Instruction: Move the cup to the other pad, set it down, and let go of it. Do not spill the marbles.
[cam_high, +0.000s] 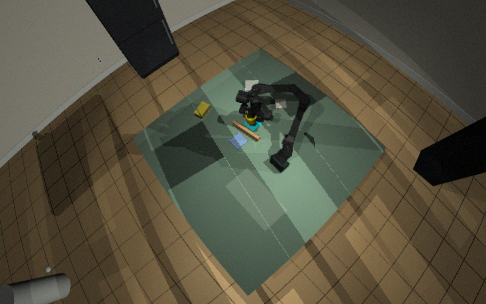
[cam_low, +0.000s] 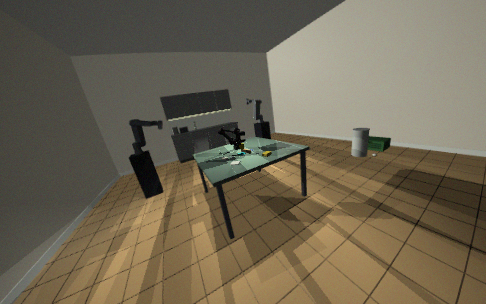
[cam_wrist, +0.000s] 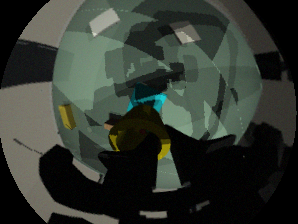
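Now: the teal pad 30 mm ahead of my gripper tip, 10 mm to the right of it and 110 mm below it. From my gripper tip the other things lie so: blue pad: 20 mm ahead, 150 mm to the left, 110 mm below; then yellow cup: 20 mm ahead, 10 mm to the left; then flat wooden bar: 20 mm ahead, 70 mm to the left, 90 mm below.
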